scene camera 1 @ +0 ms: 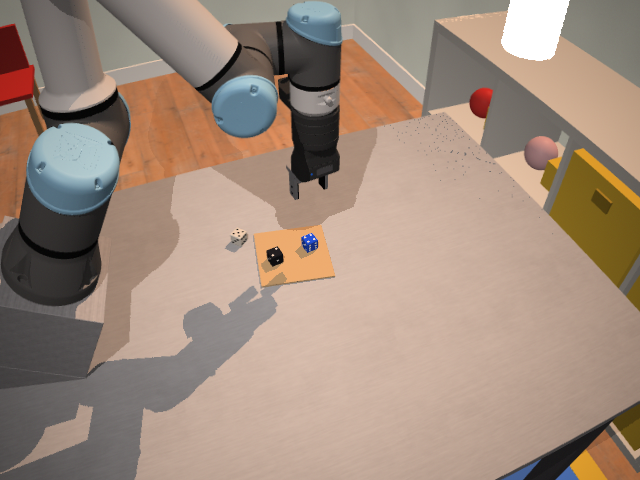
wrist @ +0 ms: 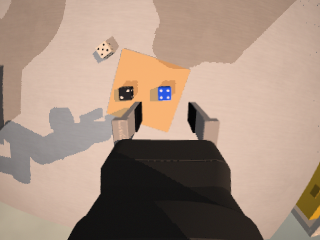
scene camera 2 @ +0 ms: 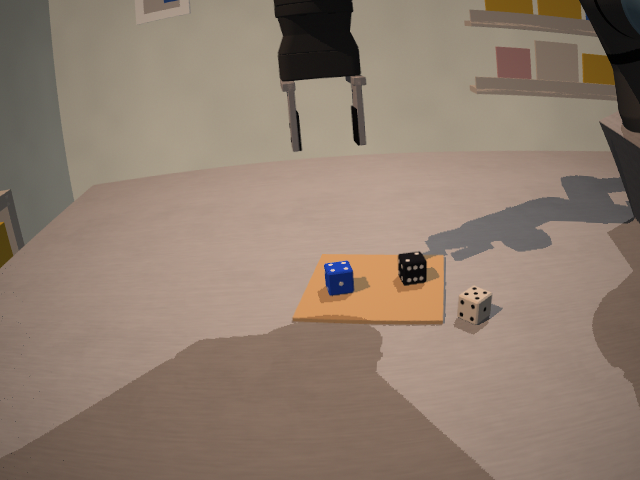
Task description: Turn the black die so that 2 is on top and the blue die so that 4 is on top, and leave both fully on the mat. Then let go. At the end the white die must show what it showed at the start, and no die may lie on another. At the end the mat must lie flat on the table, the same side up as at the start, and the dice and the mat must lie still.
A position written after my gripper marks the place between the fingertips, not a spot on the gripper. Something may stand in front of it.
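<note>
Black die point(scene camera 2: 412, 267), blue die point(scene camera 2: 339, 279), white die point(scene camera 2: 474, 305), orange mat point(scene camera 2: 379, 297), my gripper point(scene camera 2: 328, 145). My gripper point(scene camera 1: 308, 190), orange mat point(scene camera 1: 298, 266). My gripper point(wrist: 165, 111), orange mat point(wrist: 145, 73).
</note>
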